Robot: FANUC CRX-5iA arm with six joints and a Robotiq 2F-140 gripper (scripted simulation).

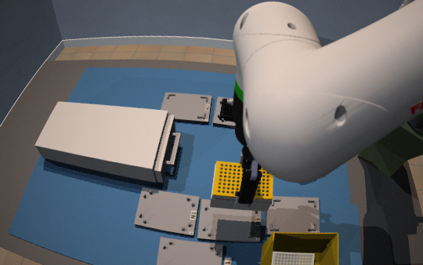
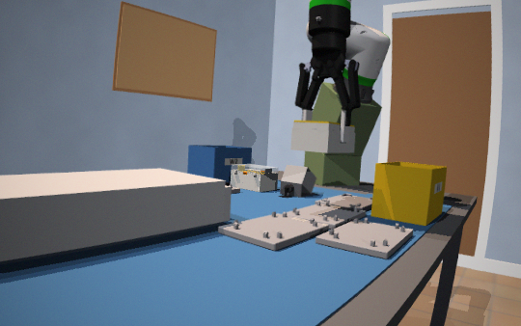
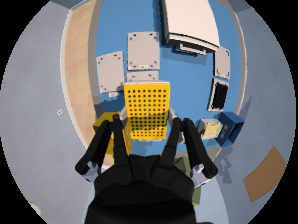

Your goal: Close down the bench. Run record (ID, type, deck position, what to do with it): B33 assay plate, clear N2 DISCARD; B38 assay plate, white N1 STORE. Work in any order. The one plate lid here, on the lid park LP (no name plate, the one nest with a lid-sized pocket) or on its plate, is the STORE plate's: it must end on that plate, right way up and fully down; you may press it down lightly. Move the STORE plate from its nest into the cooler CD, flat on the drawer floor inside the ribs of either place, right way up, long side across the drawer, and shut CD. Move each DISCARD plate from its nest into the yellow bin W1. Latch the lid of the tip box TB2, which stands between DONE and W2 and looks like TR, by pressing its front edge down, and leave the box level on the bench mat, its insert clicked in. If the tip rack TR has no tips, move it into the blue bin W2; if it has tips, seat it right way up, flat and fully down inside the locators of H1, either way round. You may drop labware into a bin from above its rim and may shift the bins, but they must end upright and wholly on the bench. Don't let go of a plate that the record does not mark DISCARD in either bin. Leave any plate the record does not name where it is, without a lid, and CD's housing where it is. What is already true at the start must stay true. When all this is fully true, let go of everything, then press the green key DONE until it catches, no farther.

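Right now my hand is 470 mm to the left of the blue bin W2, 240 mm past it and 150 mm above it. From my hand the other things lie so: nest H1: 180 mm below, 140 mm to the left, 120 mm ahead; then yellow bin W1: 180 mm to the left, 150 mm below, 150 mm behind; then tip rack TR: 10 mm below, 10 mm behind.
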